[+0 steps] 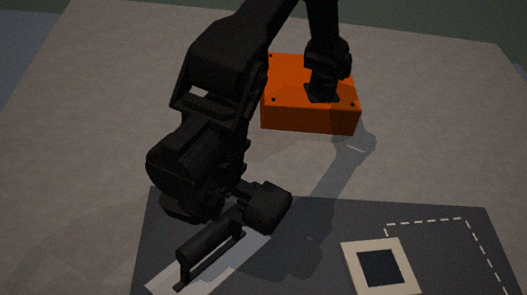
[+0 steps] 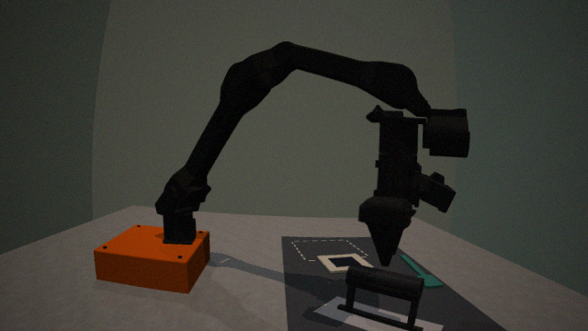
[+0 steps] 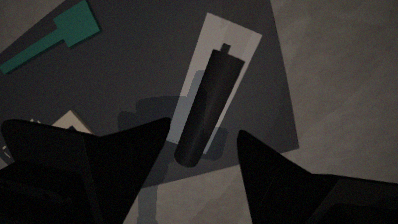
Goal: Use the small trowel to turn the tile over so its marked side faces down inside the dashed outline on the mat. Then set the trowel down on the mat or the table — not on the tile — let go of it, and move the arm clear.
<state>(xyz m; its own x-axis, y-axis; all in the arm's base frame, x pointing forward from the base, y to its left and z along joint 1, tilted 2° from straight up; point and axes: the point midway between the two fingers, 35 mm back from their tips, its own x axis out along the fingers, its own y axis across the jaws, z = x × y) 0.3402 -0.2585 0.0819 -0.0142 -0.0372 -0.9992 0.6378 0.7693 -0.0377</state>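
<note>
Right now the trowel is 10 mm behind my gripper tip, 20 mm to the left of it and 70 mm below it. The rest, counted from my gripper tip: tile 40 mm ahead, 270 mm to the left, 100 mm below; flat teal strip 190 mm ahead, 160 mm to the left, 110 mm below; dark mat 60 mm ahead, 200 mm to the left, 130 mm below.
</note>
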